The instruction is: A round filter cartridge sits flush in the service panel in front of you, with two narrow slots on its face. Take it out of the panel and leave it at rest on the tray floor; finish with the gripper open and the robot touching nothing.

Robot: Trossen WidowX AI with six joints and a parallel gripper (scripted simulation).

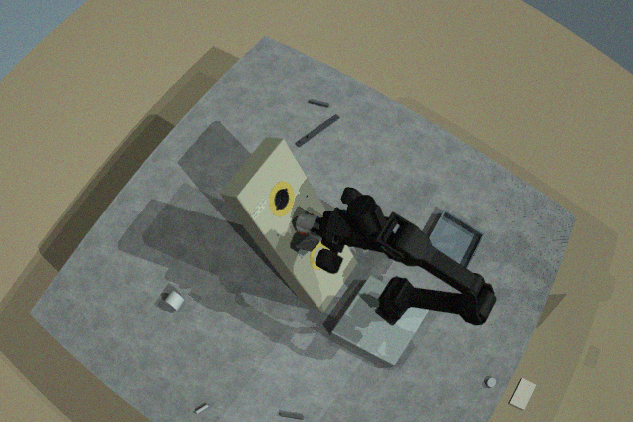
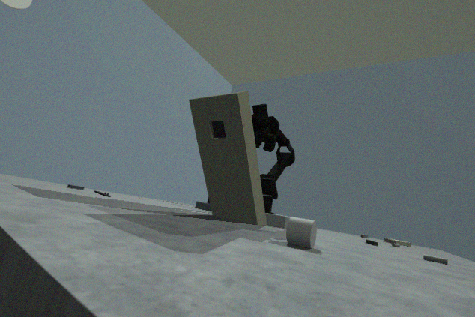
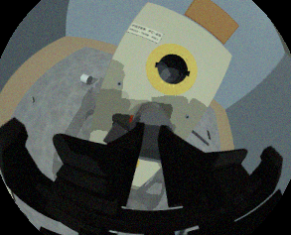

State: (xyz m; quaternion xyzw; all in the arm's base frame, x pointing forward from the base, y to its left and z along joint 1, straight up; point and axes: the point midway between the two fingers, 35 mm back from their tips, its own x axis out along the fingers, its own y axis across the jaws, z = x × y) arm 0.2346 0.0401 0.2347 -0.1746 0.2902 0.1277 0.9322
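The round filter cartridge is 1 cm below my gripper tip and 1 cm ahead of it. Round my gripper tip: grey tray (33 cm to the right, 27 cm behind, 24 cm below).
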